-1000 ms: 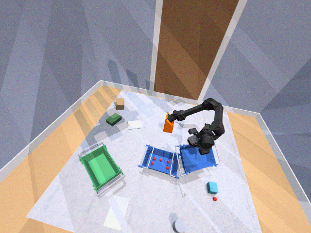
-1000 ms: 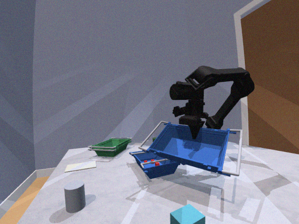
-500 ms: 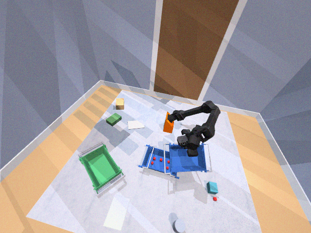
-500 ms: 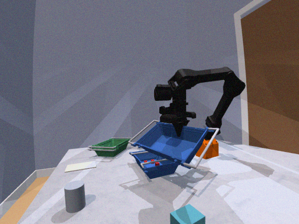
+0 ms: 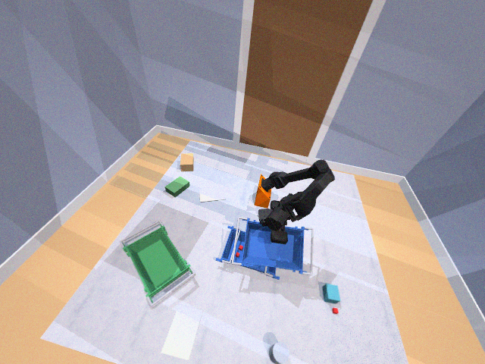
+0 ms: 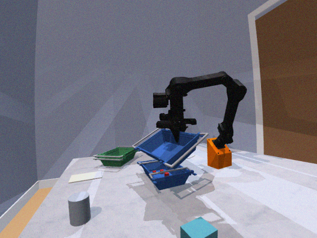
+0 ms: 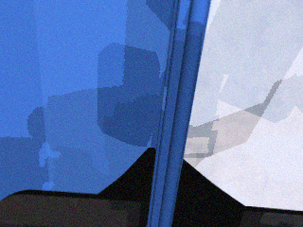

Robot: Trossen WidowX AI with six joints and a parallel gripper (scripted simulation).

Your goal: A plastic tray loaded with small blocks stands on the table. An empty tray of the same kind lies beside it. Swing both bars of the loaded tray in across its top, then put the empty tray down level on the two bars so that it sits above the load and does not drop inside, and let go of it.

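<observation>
My gripper tip is now 7 cm short of the blue tray and 1 cm to the right of it. Also, from my gripper tip: teal block (30 cm to the left, 16 cm below, 15 cm ahead); grey cylinder (39 cm ahead, 14 cm below, 7 cm to the left); red block (31 cm to the left, 21 cm ahead, 17 cm below).
</observation>
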